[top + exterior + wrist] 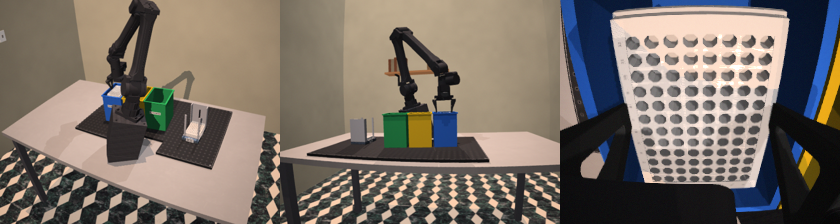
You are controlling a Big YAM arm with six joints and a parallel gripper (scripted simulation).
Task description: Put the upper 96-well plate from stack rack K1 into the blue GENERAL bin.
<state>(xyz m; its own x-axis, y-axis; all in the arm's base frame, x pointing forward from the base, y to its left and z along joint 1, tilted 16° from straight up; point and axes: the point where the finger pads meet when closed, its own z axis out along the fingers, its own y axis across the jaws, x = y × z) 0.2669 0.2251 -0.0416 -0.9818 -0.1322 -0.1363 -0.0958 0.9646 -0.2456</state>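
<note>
Right now my hand is 1 cm past the blue bin and 9 cm above it. Also, from my hand: yellow bin 1 cm ahead, 13 cm to the right, 9 cm below; then green bin 2 cm ahead, 26 cm to the right, 9 cm below.
</note>
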